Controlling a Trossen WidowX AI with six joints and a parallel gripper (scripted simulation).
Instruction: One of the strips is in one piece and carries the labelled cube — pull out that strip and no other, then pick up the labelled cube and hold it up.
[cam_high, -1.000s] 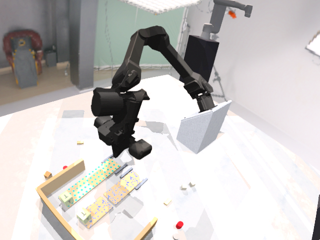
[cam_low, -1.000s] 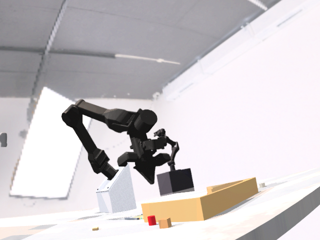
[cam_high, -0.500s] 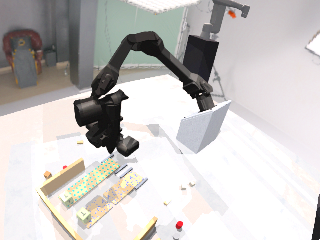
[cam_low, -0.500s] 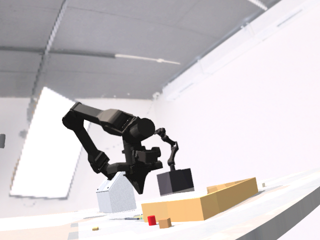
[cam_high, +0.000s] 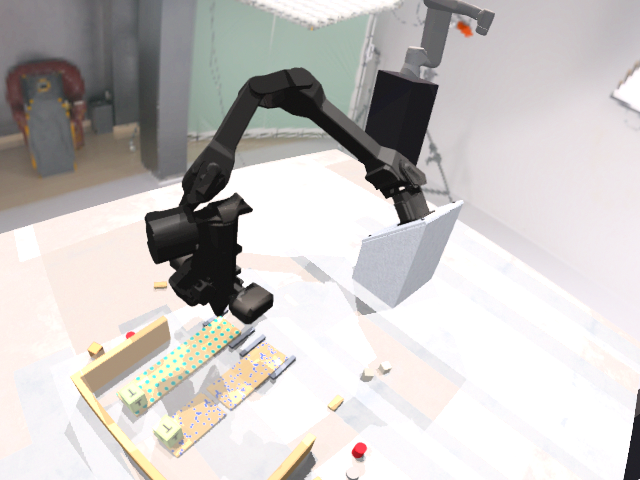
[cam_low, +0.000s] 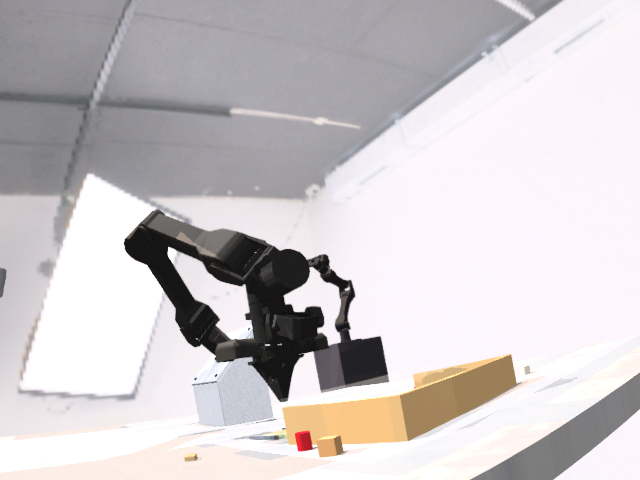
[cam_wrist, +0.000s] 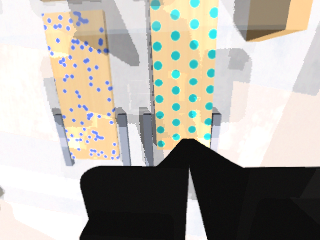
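My gripper tip is now 90 mm short of the teal-dotted strip, 30 mm to the right of it and 50 mm above it. Round my gripper tip: small tan block: 220 mm ahead, 50 mm to the right, 40 mm below.
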